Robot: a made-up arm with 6 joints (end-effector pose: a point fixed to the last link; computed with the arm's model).
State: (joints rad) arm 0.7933 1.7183 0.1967 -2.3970 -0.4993 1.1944
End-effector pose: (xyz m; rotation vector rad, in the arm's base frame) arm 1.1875 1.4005 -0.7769 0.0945 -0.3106 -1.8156
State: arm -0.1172 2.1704 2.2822 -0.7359 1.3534 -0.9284
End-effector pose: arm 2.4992 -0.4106 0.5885 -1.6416 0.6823 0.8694
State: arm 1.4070 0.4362 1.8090 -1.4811 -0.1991 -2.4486
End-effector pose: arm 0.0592 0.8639 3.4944 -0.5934 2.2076 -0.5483
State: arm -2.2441 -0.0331 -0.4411 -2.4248 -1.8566 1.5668
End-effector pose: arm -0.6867 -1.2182 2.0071 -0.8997 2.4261 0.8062
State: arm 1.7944 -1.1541 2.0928 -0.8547 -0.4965 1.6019
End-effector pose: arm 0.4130 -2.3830 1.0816 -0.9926 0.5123 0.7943
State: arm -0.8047 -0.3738 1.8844 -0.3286 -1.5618 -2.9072
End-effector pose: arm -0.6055 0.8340 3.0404 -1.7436 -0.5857 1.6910
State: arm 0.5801 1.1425 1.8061 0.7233 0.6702 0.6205
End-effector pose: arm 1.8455 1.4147 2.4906 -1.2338 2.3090 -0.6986
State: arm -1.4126 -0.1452 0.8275 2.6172 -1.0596 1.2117
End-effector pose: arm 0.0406 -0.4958 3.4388 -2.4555 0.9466 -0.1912
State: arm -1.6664 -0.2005 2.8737 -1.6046 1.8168 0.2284
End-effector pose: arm -0.1018 1.1871 2.0497 -2.1252 -0.1485 -1.0856
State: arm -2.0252 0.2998 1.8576 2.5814 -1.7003 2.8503
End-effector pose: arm -0.1992 -0.2057 3.3089 -0.7904 1.3669 -2.1702
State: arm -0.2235 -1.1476 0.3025 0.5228 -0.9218 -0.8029
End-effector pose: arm -0.8315 0.1539 2.6833 -1.0600 2.0224 1.4381
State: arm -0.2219 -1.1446 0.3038 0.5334 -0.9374 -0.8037
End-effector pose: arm -0.8279 0.1486 2.6834 -1.0382 2.0242 1.4526
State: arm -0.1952 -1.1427 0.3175 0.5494 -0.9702 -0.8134
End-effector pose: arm -0.8452 0.1244 2.6805 -1.0401 2.0033 1.4864
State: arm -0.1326 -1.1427 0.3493 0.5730 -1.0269 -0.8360
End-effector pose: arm -0.8912 0.0696 2.6723 -1.0759 1.9475 1.5475
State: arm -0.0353 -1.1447 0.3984 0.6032 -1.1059 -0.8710
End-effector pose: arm -0.9588 -0.0236 2.6564 -1.1427 1.8531 1.6369
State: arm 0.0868 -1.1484 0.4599 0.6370 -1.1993 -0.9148
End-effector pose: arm -1.0305 -0.1564 2.6312 -1.2286 1.7233 1.7485
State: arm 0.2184 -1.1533 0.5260 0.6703 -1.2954 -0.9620
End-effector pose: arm -1.0867 -0.3174 2.5975 -1.3182 1.5697 1.8704
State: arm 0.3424 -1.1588 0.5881 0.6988 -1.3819 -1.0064
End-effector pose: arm -1.1159 -0.4828 2.5596 -1.3979 1.4121 1.9866
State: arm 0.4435 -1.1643 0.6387 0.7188 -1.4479 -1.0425
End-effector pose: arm -1.1215 -0.6250 2.5241 -1.4614 1.2738 2.0804
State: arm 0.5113 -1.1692 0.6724 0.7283 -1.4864 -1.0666
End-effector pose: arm -1.1165 -0.7229 2.4979 -1.5083 1.1751 2.1393
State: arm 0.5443 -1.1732 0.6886 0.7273 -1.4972 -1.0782
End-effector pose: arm -1.1134 -0.7713 2.4842 -1.5427 1.1233 2.1605
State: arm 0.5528 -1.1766 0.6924 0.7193 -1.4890 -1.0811
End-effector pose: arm -1.1161 -0.7843 2.4799 -1.5695 1.1060 2.1551
